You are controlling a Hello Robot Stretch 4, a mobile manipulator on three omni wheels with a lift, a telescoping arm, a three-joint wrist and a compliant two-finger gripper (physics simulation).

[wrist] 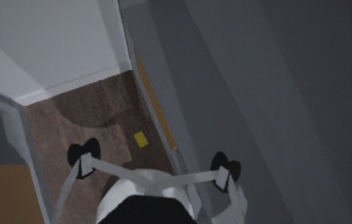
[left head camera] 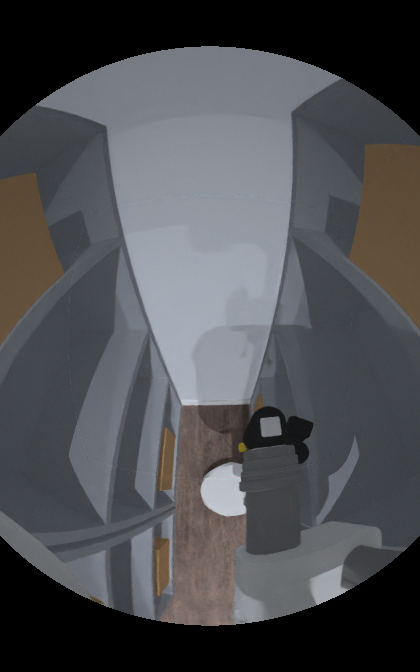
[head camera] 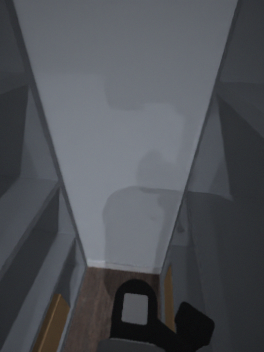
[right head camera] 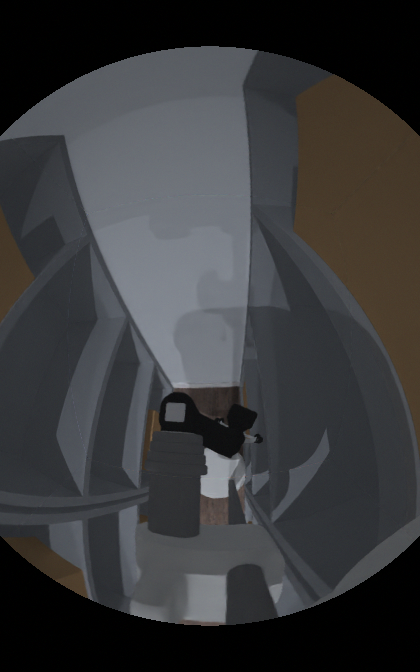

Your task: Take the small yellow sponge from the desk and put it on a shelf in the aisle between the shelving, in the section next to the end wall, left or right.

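Frame: origin at the robot's base, x ahead, y left, z up, level; metres.
Seen in the pictures: gripper, fingertip midpoint: (wrist: 156, 157).
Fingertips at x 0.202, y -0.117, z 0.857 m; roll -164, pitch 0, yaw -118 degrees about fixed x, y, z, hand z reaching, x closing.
Observation:
A point is followed by its place in that frame.
The small yellow sponge (left head camera: 242, 447) (wrist: 141, 139) @[z 0.073, x 0.333, y -0.103 m] lies on the wooden floor of the aisle, close to the foot of the right shelving. My gripper (wrist: 156, 157) @[z 0.857, x 0.202, y -0.117 m] (right head camera: 238, 430) is open and empty, pointing down over the aisle. In the wrist view the sponge shows on the floor beyond and between the spread fingertips, well below them. In the left head view the wrist hides the fingers. Grey shelves stand left (head camera: 27, 215) @[z 0.964, x 0.490, y 0.443 m] (left head camera: 110, 380) and right (head camera: 220, 250) @[z 0.964, x 0.435, y -0.273 m] (left head camera: 320, 350) of the aisle, meeting the pale end wall (head camera: 125, 150) @[z 1.126, x 0.763, y 0.096 m] (left head camera: 200, 280) (right head camera: 170, 280) (wrist: 55, 40) @[z 0.384, x 0.763, y 0.064 m].
The white round base (left head camera: 220, 492) (right head camera: 215, 482) (wrist: 115, 202) @[z 0.186, x 0.117, y 0.085 m] is on the floor near the sponge. Orange-brown panels (head camera: 52, 325) (left head camera: 167, 460) (wrist: 157, 105) show low in the shelving on both sides. The aisle is narrow, and shadows fall on the end wall.

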